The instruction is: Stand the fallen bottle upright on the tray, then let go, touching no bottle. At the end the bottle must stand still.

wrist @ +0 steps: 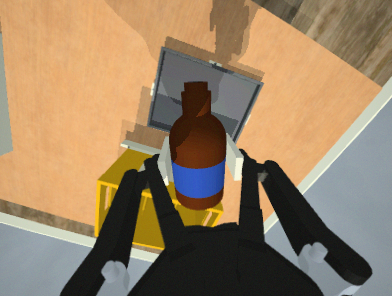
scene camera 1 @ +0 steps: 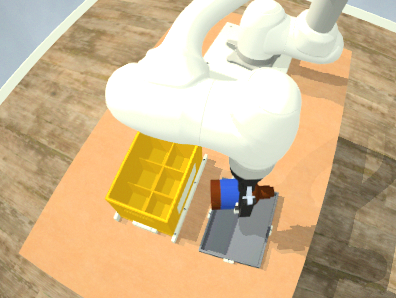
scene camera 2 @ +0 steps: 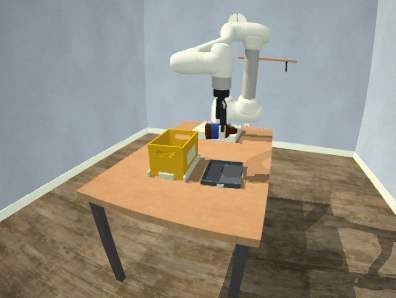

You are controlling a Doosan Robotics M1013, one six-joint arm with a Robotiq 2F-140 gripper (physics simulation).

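Seen in the pictures: gripper, fingertip midpoint: [scene camera 1: 238,196] [scene camera 2: 220,135]; arm's base at its link origin: [scene camera 1: 254,57].
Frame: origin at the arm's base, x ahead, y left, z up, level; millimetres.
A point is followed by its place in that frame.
Note:
The brown bottle with a blue label [scene camera 1: 229,194] @[z 215, x 654, y 210 mm] [scene camera 2: 215,131] @[z 191, x 673, y 220 mm] [wrist: 198,179] @[z 218, x 636, y 210 mm] lies level in the air, its neck to the right in both scene views. My gripper [scene camera 1: 246,196] @[z 159, x 626, y 225 mm] [scene camera 2: 223,128] @[z 159, x 626, y 225 mm] [wrist: 197,144] @[z 159, x 626, y 225 mm] points down and is shut on the bottle's middle, with one pale pad on each side in the wrist view. The grey tray [scene camera 1: 250,237] @[z -47, x 654, y 306 mm] [scene camera 2: 232,174] @[z -47, x 614, y 299 mm] [wrist: 232,95] @[z -47, x 684, y 314 mm] is on the table below. The bottle is raised well clear of it and covers part of it in scene camera 1 and the wrist view. No other bottle shows.
A yellow crate with compartments [scene camera 1: 142,215] @[z 110, x 786, y 29 mm] [scene camera 2: 168,163] @[z 32, x 785, y 22 mm] [wrist: 114,172] @[z 86, x 519, y 46 mm] stands beside the tray, to the left in both scene views, with white stops at its foot. The arm's white base plate [scene camera 1: 218,59] @[z 7, x 97, y -118 mm] is at the far end of the wooden table [scene camera 1: 75,225] @[z -52, x 922, y -201 mm] [scene camera 2: 150,197] @[z -52, x 973, y 41 mm].

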